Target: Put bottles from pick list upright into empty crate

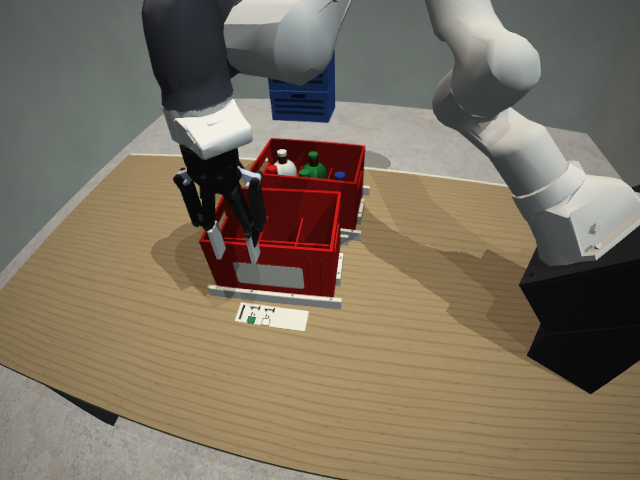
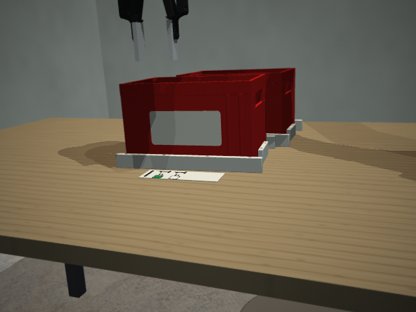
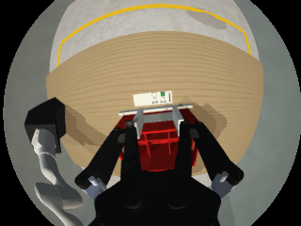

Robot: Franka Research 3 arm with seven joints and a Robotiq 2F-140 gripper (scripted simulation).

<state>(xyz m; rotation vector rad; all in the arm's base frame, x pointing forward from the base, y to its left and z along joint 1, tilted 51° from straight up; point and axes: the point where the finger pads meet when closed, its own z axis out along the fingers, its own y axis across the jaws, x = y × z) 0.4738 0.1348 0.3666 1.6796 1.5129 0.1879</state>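
Now: the white-label bottle 430 mm to the right of my hand, 160 mm below it and 110 mm behind it. From my hand the other things lie so: blue-capped bottle 280 mm to the right, 240 mm behind, 160 mm below; then pick list 250 mm below, 30 mm behind, 10 mm to the right; then red-capped bottle 350 mm to the right, 160 mm below, 70 mm behind.
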